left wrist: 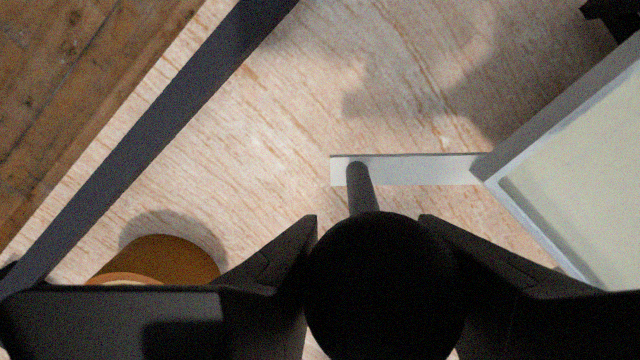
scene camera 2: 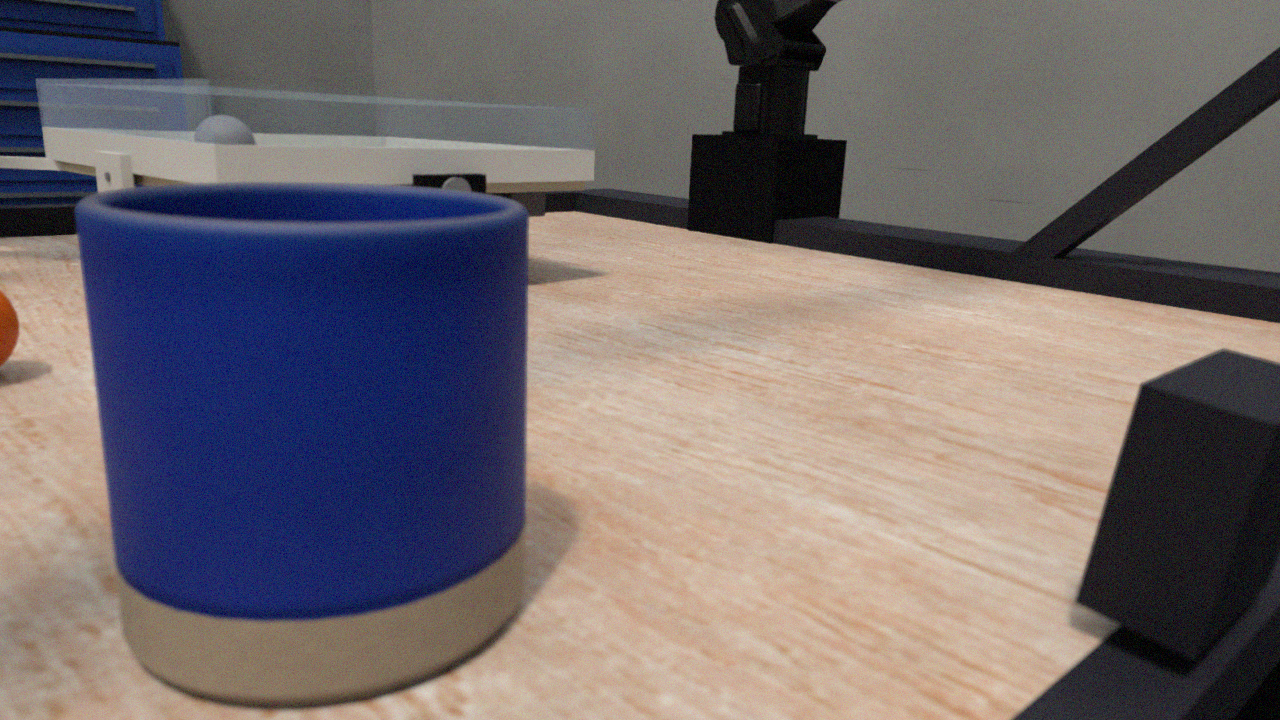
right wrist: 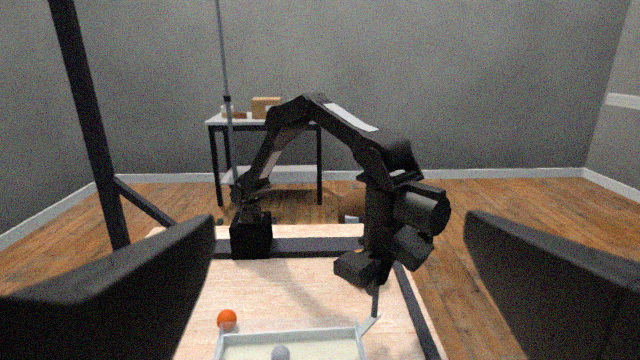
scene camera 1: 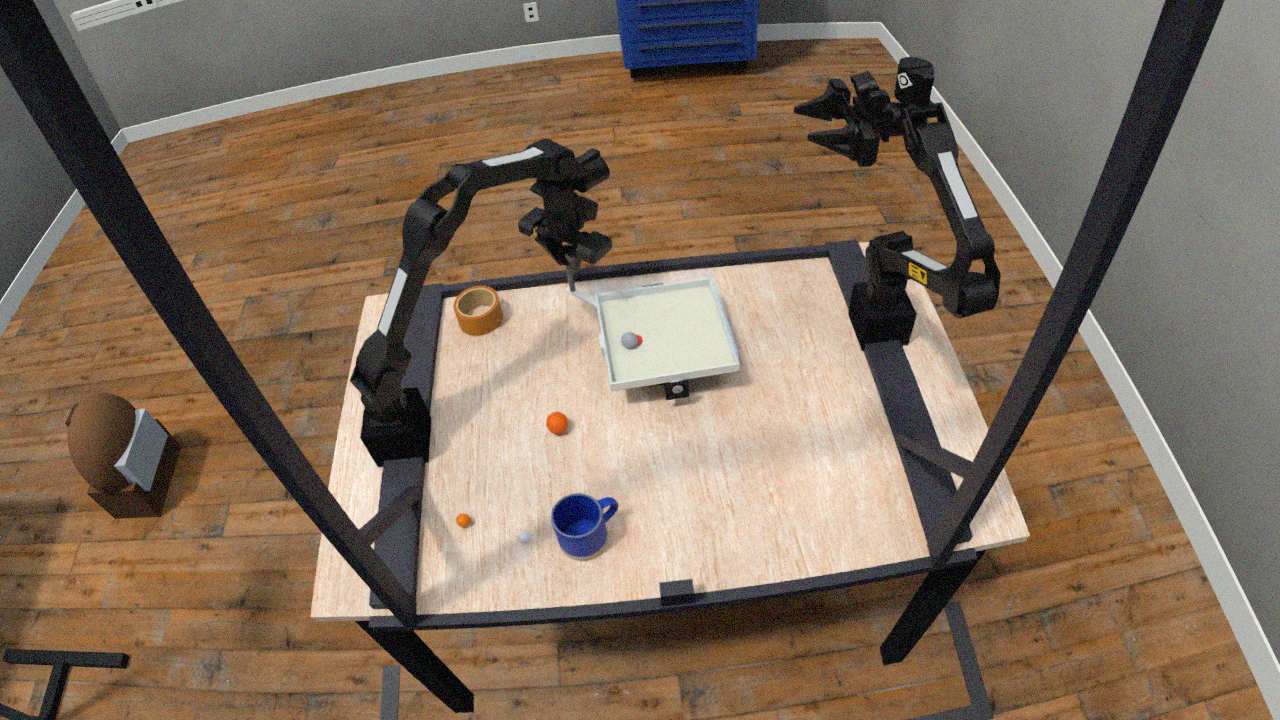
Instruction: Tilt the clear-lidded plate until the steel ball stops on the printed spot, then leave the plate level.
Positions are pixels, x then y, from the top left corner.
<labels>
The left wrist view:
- my left gripper: 366, 226
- orange-brown ring: 157, 258
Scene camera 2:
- clear-lidded plate: 187, 131
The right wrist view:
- my left gripper: 376, 289
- my right gripper: 340, 225
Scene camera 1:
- my left gripper: 569, 268
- my right gripper: 800, 123
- orange-brown ring: 482, 324
</labels>
